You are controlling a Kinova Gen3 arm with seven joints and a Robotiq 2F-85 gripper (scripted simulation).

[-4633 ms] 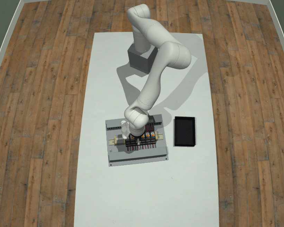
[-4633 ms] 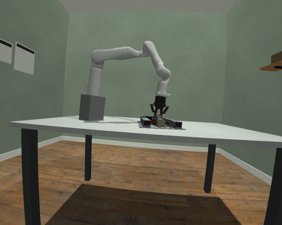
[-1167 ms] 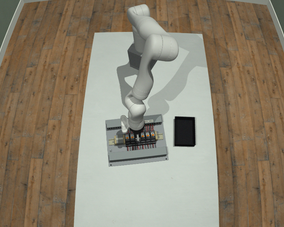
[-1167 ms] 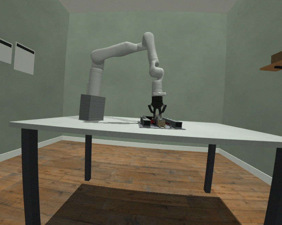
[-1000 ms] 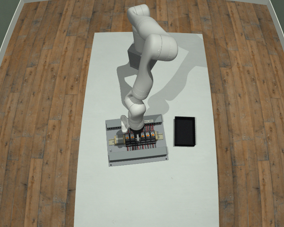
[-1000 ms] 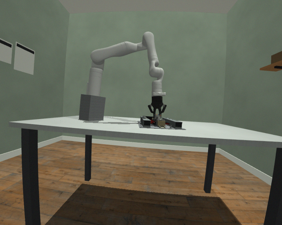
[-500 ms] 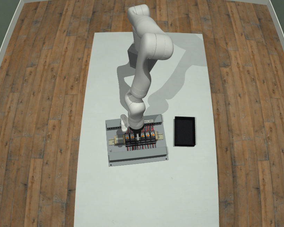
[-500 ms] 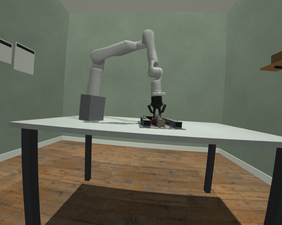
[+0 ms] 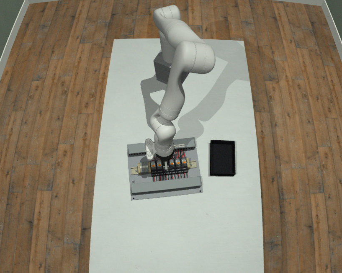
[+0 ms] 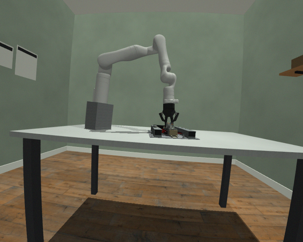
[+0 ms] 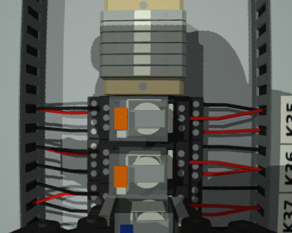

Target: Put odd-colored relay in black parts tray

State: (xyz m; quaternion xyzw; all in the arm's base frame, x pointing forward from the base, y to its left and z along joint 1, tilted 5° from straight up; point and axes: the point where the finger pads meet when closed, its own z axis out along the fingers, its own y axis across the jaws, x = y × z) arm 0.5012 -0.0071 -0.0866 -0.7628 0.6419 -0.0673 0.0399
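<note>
The blue-button relay lies 1 cm below my hand. Also, from my hand: black parts tray: 5 cm behind, 26 cm to the left, 4 cm below; grey relay panel: 1 cm to the right, 4 cm below.
</note>
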